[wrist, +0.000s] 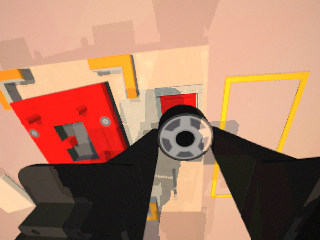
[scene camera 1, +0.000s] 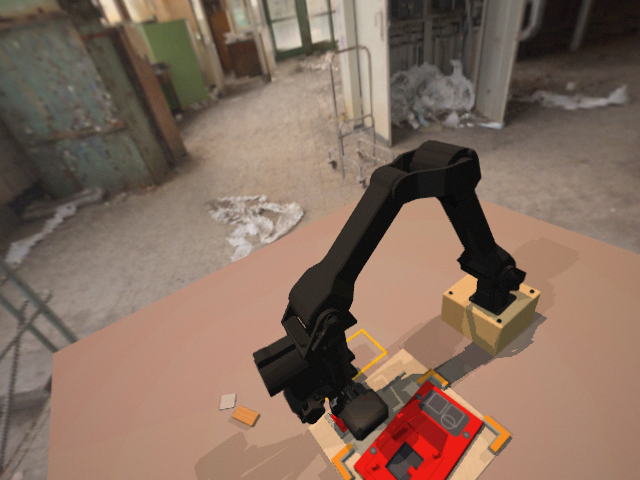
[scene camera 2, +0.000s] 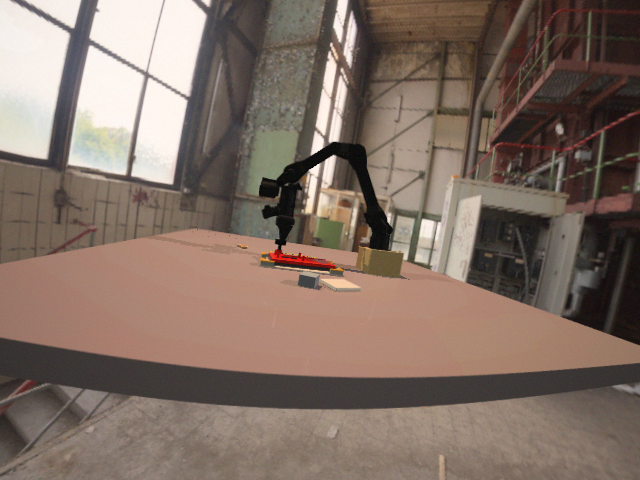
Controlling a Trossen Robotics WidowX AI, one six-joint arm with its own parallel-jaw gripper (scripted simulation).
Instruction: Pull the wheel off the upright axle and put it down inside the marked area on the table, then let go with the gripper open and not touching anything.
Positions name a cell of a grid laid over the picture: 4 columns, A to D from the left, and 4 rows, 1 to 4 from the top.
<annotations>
my gripper: wrist C3; scene camera 1 C4; scene camera 2 B3
</annotations>
